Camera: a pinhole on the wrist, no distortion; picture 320 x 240 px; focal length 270.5 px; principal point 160.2 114.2 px. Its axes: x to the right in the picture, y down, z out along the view. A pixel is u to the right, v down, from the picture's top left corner.
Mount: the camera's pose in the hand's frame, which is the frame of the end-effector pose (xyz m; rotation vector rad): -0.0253 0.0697 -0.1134 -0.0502 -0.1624 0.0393
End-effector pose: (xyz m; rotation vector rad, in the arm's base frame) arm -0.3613 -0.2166 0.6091 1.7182 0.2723 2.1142
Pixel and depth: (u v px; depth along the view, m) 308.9 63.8 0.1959
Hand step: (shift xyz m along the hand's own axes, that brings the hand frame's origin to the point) 0.0503 0.0471 0.0989
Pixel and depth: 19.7 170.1 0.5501
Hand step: -0.4005 0.1965 0.3768
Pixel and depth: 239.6 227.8 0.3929
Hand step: 0.0188 0.2577 0.2836
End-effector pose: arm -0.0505 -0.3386 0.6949 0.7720 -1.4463 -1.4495
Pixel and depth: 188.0 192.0 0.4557
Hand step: -0.0578 0.2238 0.3363
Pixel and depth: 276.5 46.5 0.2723
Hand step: 0.0483 0.0195 0.1774
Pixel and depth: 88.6 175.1 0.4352
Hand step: -0.2131 0.1829 0.2918
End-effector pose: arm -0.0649 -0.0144 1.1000 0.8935 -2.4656 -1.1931
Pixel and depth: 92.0 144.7 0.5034
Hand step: -0.2343 0.1444 0.3593
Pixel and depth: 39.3 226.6 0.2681
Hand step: -0.1909 0.1882 0.1257
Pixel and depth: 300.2 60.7 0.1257
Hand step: 0.0193 0.0536 0.0223
